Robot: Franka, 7 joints.
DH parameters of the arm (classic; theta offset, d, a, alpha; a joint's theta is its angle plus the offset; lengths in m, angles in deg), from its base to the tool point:
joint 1: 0 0.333 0 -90
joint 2: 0 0 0 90
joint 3: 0 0.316 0.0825 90
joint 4: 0 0 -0.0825 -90
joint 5: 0 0.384 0 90
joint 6: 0 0 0.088 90
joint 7: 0 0.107 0 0
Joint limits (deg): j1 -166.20..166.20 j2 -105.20..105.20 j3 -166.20..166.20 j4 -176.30..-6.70 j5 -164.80..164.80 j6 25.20..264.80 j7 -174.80..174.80
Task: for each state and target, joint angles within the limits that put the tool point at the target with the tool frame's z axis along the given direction. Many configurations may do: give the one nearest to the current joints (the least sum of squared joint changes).
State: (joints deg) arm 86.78 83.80 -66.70 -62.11 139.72 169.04 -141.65
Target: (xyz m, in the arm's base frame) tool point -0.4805 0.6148 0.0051 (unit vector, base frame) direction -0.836 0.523 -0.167
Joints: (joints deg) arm 139.81 91.05 -26.54 -38.92 161.08 143.71 -141.65
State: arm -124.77 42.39 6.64 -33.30 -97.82 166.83 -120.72
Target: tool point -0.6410 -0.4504 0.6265 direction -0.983 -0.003 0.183
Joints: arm -141.75 39.98 -8.21 -47.44 -99.88 147.31 -120.72
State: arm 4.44 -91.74 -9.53 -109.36 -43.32 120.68 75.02
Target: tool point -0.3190 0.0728 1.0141 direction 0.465 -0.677 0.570
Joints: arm -12.59 -74.68 3.09 -75.73 -45.66 123.43 75.02
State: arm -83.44 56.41 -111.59 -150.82 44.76 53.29 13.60
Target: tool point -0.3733 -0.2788 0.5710 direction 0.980 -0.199 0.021
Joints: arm -91.56 14.10 -75.08 -101.14 74.38 25.20 13.60
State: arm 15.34 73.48 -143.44 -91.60 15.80 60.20 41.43
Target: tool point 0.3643 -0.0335 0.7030 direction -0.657 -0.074 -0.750
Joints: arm 33.70 88.55 -150.68 -85.71 9.95 33.66 41.43
